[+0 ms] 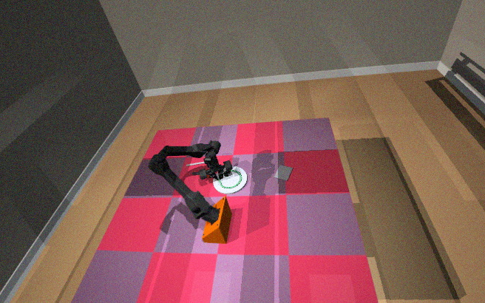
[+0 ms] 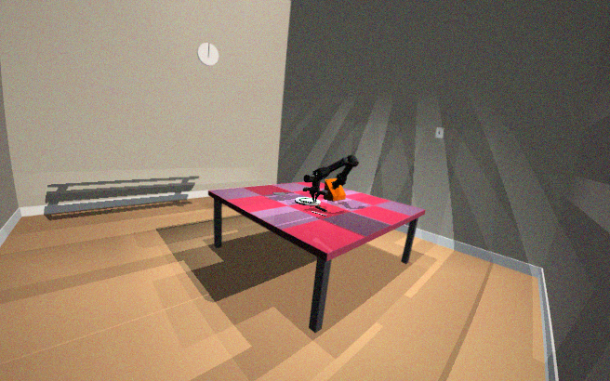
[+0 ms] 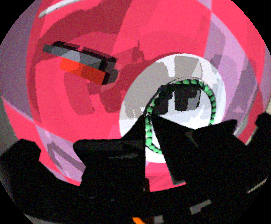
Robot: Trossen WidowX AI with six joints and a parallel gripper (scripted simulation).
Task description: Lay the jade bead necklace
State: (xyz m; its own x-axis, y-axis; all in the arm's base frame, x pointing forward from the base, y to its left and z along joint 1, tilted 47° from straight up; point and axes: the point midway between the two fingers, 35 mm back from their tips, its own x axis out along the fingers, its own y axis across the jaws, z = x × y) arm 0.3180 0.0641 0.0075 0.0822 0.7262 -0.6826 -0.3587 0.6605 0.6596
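My gripper tip is now 60 mm to the left of the round white bead board and 10 mm above it. The rest, counted from my gripper tip: red-handled tool 110 mm to the left, 50 mm ahead, 10 mm below; flat grey pad 380 mm to the right, 30 mm ahead, 10 mm below; thin white rod 180 mm to the left, 150 mm ahead, 10 mm below.
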